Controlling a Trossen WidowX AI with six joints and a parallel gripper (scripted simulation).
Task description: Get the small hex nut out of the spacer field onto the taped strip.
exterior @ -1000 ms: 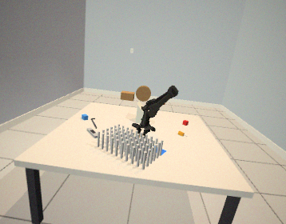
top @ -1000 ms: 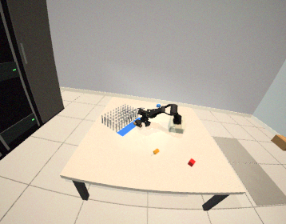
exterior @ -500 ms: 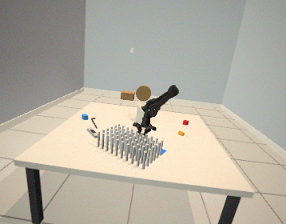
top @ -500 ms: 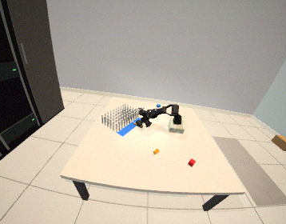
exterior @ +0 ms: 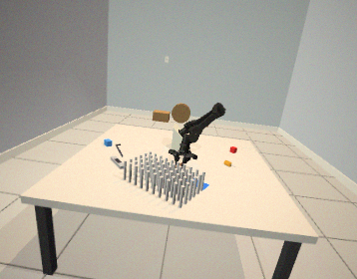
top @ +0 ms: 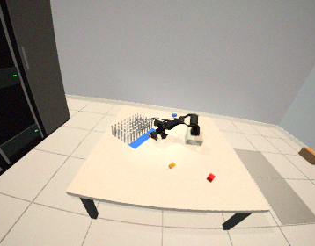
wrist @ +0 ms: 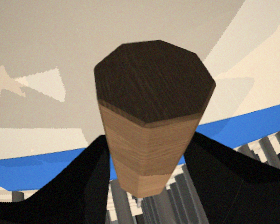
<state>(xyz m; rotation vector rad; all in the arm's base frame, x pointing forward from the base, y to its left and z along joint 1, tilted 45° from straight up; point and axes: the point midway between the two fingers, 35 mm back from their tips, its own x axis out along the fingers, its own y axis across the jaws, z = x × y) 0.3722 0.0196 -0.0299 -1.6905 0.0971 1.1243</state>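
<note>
Now: gripper tip 8 cm short of the blue taped strip, 1 cm to the left of it and 1 cm above it. The rest, counted from my gripper tip: orange-handled tool: 35 cm to the left, 13 cm behind; then blue cube: 52 cm to the right, 30 cm behind; then flat grey tool: 38 cm to the right, 1 cm behind.
</note>
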